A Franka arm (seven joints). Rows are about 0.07 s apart.
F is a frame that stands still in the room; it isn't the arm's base.
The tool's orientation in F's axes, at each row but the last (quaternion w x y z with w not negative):
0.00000 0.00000 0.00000 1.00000
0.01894 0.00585 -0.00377 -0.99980
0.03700 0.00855 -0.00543 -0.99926
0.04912 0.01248 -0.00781 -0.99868
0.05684 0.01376 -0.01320 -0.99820
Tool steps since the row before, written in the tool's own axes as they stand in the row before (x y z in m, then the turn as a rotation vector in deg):
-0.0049 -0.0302 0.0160 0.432 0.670 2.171
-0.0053 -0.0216 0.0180 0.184 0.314 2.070
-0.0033 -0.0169 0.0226 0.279 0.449 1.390
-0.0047 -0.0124 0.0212 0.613 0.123 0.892
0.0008 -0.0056 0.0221 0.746 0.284 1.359
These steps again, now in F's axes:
0.0049 0.0302 0.0160 -0.432 -0.670 2.171
0.0043 0.0219 0.0179 -0.196 -0.306 2.070
0.0016 0.0173 0.0225 -0.269 -0.454 1.390
0.0029 0.0131 0.0211 -0.621 -0.170 0.879
-0.0021 0.0060 0.0219 -0.748 -0.333 1.347

